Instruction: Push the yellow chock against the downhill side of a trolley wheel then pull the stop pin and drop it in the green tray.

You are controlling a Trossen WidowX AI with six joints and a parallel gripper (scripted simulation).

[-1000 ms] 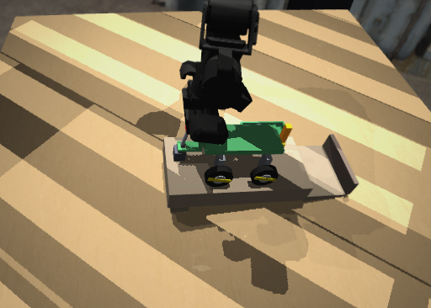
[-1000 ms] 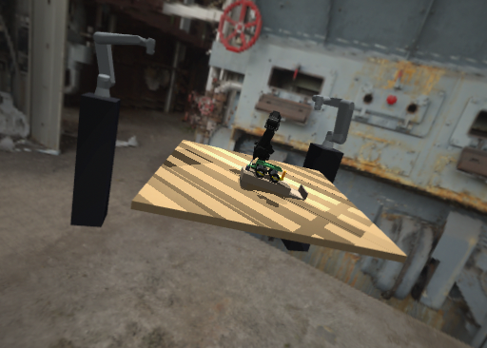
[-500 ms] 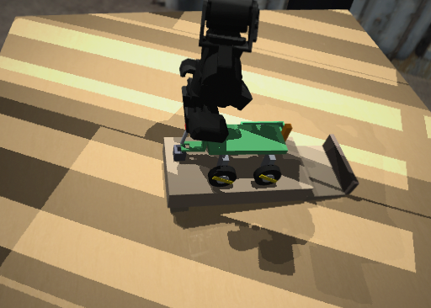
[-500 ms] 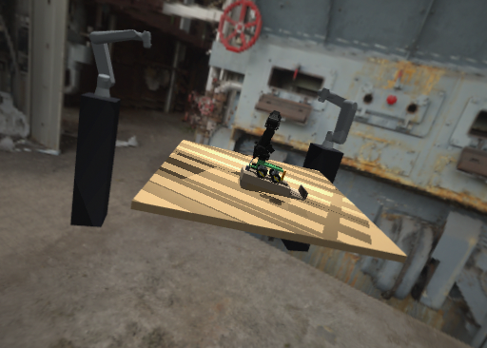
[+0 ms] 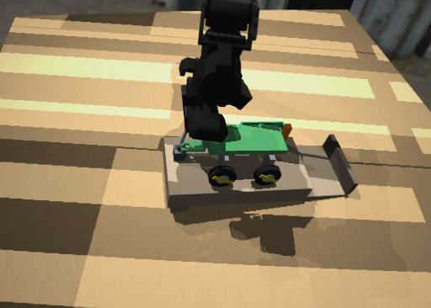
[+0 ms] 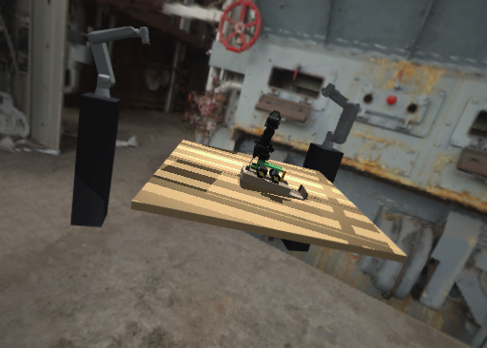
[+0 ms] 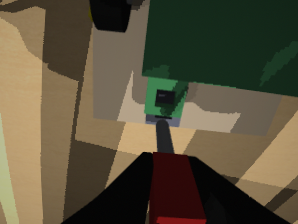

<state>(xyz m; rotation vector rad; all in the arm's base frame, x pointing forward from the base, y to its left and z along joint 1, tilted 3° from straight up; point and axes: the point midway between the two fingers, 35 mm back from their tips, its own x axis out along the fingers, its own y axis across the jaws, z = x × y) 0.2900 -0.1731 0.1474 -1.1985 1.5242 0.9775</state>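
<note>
Right now the green tray is 60 mm behind my gripper tip, 230 mm to the left of it and 180 mm below it. Also, from my gripper tip: ramp (40 mm ahead, 100 mm to the left, 120 mm below); then green-decked trolley (40 mm ahead, 100 mm to the left, 60 mm below); then red-headed stop pin (right at my gripper tip).
</note>
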